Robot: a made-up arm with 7 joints.
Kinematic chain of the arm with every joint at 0, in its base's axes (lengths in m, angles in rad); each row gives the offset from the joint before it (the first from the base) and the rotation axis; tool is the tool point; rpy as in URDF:
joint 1: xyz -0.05 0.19 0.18 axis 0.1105 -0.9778 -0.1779
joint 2: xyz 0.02 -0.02 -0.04 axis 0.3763 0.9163 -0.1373
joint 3: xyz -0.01 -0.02 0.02 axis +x
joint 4: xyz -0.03 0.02 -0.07 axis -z
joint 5: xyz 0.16 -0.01 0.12 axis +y
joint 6: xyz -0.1 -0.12 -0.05 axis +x
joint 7: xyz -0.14 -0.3 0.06 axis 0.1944 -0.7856 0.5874
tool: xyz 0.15 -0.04 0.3 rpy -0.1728 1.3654 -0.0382
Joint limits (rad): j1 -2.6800..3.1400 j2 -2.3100..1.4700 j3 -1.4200..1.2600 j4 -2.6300..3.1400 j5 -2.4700..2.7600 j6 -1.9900..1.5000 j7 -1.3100..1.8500
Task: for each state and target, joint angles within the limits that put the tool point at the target. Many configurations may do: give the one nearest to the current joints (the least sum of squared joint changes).
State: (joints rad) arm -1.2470 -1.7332 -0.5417 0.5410 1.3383 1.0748 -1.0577
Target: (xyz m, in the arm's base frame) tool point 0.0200 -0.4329 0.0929
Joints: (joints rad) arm -1.2773 -2.0525 -0.1215 0.6559 0.9684 0.8060 -1.3041
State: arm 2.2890 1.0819 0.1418 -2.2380 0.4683 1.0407 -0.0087
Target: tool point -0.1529 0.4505 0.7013
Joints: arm 2.3293 1.0676 0.1063 -2.4286 0.4207 1.0584 -0.0969
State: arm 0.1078 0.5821 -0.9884 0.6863 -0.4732 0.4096 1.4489
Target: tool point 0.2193 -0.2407 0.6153
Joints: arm -0.2878 0.9504 -1.0502 0.1419 -0.4984 0.3037 1.0916
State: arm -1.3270 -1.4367 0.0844 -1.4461 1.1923 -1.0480 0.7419
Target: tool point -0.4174 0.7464 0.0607
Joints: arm -1.1151 -1.4848 -0.2845 -1.3715 1.4802 -0.9511 0.6463
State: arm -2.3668 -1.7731 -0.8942 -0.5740 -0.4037 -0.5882 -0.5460
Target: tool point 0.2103 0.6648 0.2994
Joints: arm -2.4843 -1.7130 -0.9793 -0.6772 0.0667 -0.3526 -1.1674
